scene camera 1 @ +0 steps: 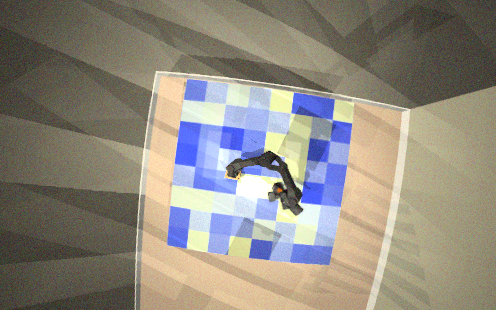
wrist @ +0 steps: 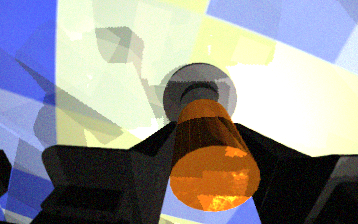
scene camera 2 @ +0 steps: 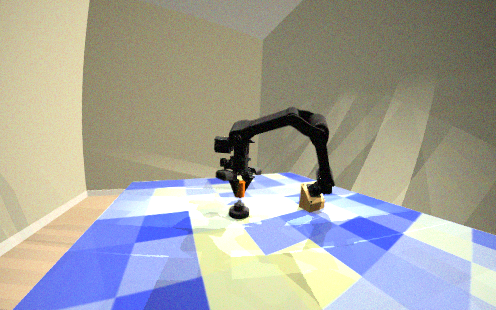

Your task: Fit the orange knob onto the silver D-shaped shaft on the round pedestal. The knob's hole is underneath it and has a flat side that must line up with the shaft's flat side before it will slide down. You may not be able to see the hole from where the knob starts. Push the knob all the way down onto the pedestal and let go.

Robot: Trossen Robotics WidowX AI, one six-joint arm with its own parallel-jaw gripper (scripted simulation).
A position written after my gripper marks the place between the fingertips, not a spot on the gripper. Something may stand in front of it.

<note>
My gripper (scene camera 2: 239,193) carries an orange knob (wrist: 212,168). I also see a round dark pedestal (wrist: 194,81).
My gripper is seen too in the wrist view (wrist: 204,127).
</note>
